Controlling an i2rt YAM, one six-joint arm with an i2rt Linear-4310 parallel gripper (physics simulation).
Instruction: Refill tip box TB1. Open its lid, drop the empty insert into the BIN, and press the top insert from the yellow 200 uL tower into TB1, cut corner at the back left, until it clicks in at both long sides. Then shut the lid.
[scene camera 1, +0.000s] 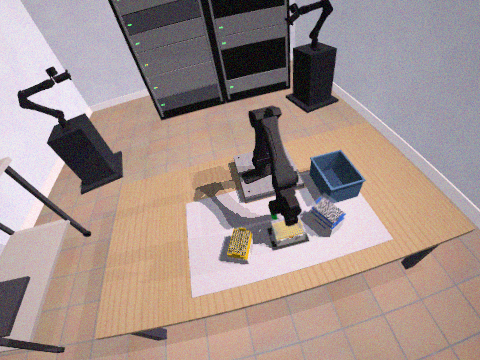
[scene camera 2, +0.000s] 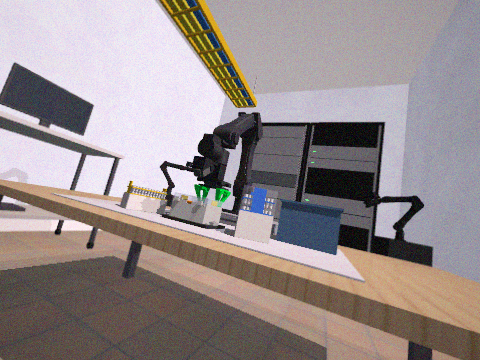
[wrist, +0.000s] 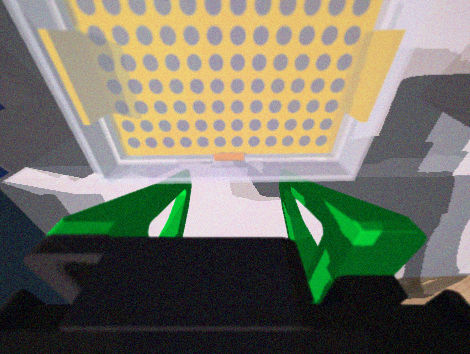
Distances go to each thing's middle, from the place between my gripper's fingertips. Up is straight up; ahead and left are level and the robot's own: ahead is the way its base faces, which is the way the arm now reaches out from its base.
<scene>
Right now the 200 uL tower (scene camera 2: 256, 211) is 9 cm ahead of my hand, 16 cm to the left of it and 2 cm above it. Round my hand: blue bin (scene camera 2: 312, 226) (6 cm behind, 33 cm to the left, 2 cm above).
</scene>
